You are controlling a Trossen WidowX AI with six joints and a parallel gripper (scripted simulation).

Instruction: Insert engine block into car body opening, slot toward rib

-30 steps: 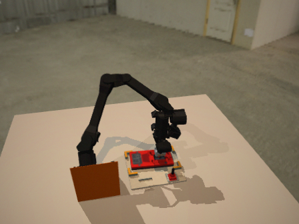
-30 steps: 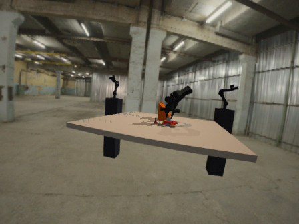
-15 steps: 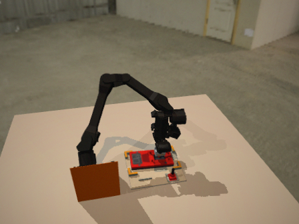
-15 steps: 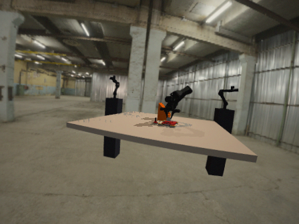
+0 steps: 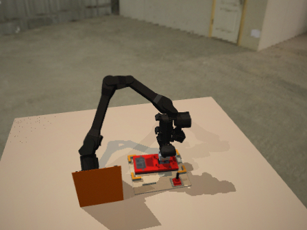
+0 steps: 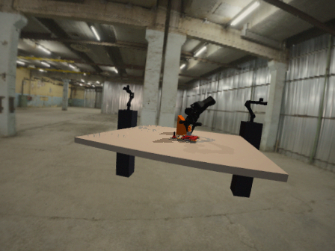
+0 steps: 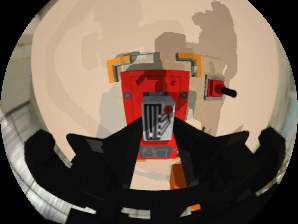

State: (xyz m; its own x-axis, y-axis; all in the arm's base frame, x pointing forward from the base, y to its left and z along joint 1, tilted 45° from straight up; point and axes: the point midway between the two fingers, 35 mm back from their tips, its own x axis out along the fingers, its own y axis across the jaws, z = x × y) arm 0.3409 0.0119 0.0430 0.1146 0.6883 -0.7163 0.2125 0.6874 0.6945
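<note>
The engine block lies 1 cm below my gripper tip. Round my gripper tip: pale base plate (3 cm behind, 2 cm to the right, 5 cm below).
</note>
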